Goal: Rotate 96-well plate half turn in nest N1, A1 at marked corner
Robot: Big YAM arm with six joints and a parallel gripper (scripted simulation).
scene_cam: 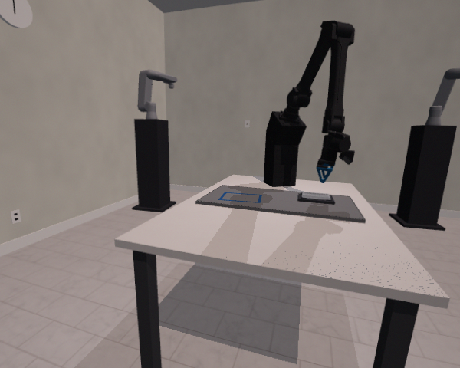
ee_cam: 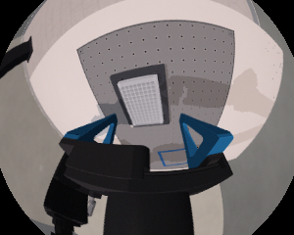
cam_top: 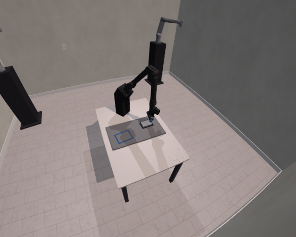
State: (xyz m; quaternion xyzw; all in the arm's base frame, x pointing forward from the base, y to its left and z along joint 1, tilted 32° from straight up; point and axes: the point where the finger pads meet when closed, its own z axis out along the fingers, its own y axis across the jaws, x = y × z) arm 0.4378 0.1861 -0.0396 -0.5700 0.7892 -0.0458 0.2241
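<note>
Now: the 96-well plate 90 mm below my hand, 30 mm behind it and 20 mm to the right of it. The rest, counted from my hand: dark plate nest N1 (100 mm below, 30 mm behind, 20 mm to the right).
</note>
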